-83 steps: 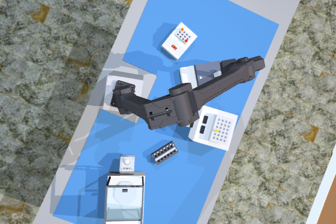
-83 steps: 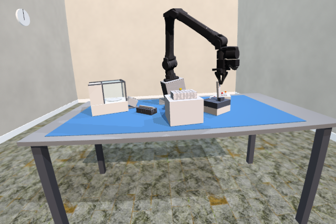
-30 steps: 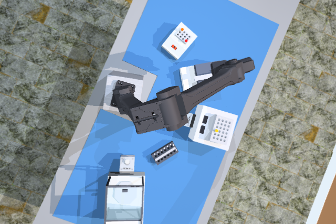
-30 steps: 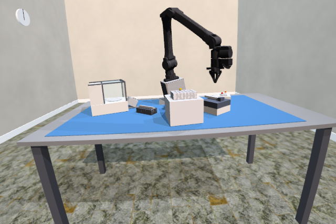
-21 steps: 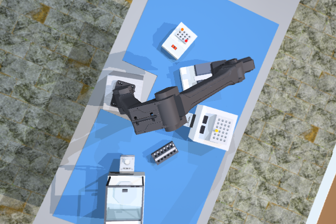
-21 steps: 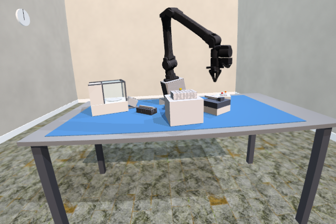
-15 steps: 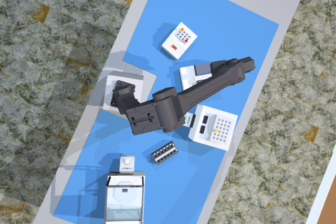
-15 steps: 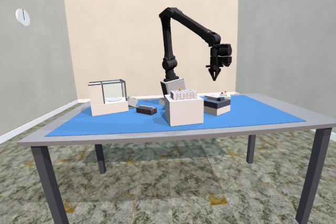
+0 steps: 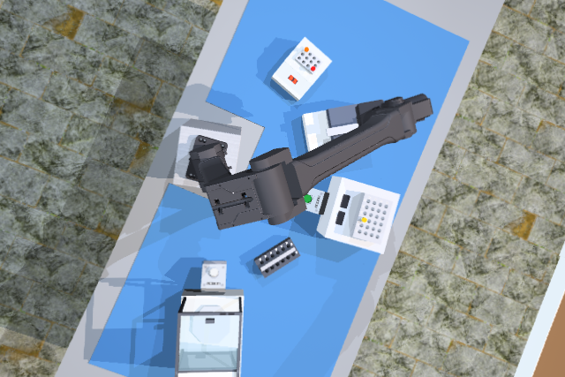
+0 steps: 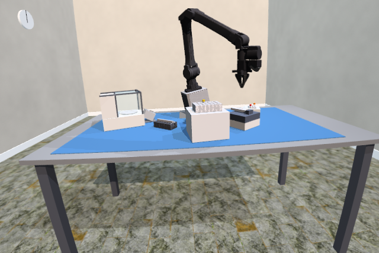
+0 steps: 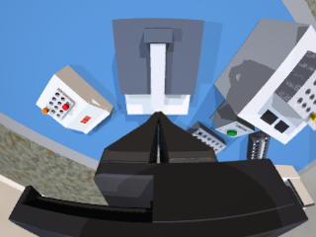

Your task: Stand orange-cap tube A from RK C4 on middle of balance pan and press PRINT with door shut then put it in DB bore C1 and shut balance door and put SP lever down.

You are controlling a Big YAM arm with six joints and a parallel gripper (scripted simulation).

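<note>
Now: the SP lever 1 cm behind my hand, 1 cm to the right of it and 14 cm below it. Round my hand: tube rack RK 16 cm behind, 23 cm to the right, 21 cm below; then dry block DB 18 cm behind, 14 cm to the left, 20 cm below; then black magnet block 9 cm behind, 44 cm to the right, 21 cm below.
</note>
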